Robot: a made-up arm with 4 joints. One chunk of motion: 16 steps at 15 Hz.
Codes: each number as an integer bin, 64 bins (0 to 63) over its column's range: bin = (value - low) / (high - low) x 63, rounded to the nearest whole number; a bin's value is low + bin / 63 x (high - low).
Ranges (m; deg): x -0.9..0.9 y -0.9..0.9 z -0.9..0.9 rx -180..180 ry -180..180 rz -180..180
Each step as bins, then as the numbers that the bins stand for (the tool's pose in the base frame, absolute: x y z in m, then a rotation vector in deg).
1 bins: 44 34 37 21 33 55
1 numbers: 0.3571 0.0714 0.1571 -60.00 8.57 134.29
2 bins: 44 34 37 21 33 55
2 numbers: 0.3571 0.0714 0.1571 -60.00 8.57 134.29
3 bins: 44 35 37 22 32 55
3 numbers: 0.3571 0.1000 0.1571 -54.29 2.86 134.29
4 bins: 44 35 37 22 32 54
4 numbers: 0.3571 0.1000 0.1571 -54.29 2.86 128.57
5 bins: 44 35 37 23 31 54
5 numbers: 0.3571 0.1000 0.1571 -48.57 -2.86 128.57
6 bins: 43 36 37 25 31 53
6 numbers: 0.3286 0.1286 0.1571 -37.14 -2.86 122.86
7 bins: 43 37 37 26 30 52
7 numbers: 0.3286 0.1571 0.1571 -31.43 -8.57 117.14
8 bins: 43 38 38 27 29 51
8 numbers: 0.3286 0.1857 0.1857 -25.71 -14.29 111.43
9 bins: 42 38 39 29 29 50
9 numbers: 0.3000 0.1857 0.2143 -14.29 -14.29 105.71
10 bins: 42 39 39 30 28 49
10 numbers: 0.3000 0.2143 0.2143 -8.57 -20.00 100.00
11 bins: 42 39 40 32 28 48
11 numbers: 0.3000 0.2143 0.2429 2.86 -20.00 94.29
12 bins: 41 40 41 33 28 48
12 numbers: 0.2714 0.2429 0.2714 8.57 -20.00 94.29
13 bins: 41 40 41 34 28 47
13 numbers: 0.2714 0.2429 0.2714 14.29 -20.00 88.57
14 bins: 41 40 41 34 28 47
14 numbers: 0.2714 0.2429 0.2714 14.29 -20.00 88.57
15 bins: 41 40 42 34 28 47
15 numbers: 0.2714 0.2429 0.3000 14.29 -20.00 88.57
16 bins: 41 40 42 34 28 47
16 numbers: 0.2714 0.2429 0.3000 14.29 -20.00 88.57
